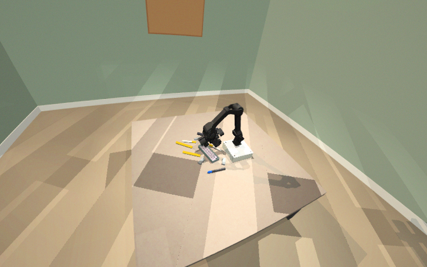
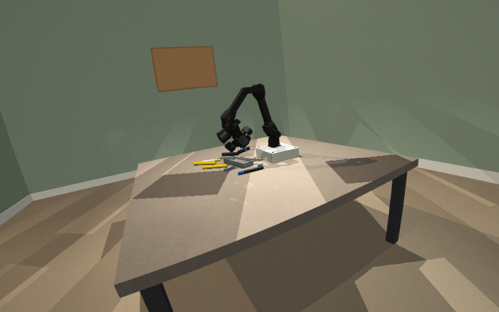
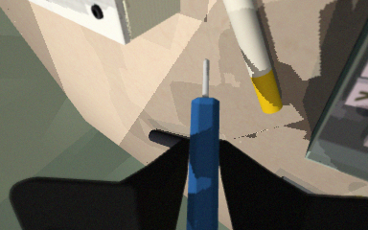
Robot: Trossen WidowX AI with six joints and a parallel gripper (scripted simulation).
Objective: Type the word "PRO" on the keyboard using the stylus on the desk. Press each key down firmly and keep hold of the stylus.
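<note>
My gripper tip is 4 cm above the grey stylus tip, 3 cm to the right of it and 2 cm past it. Round my gripper tip: grey block: 17 cm ahead, 13 cm to the left, 7 cm below; then blue stylus: 1 cm to the left, 1 cm below, 1 cm behind; then blue-capped dark pen: 25 cm to the left, 13 cm ahead, 7 cm below.
</note>
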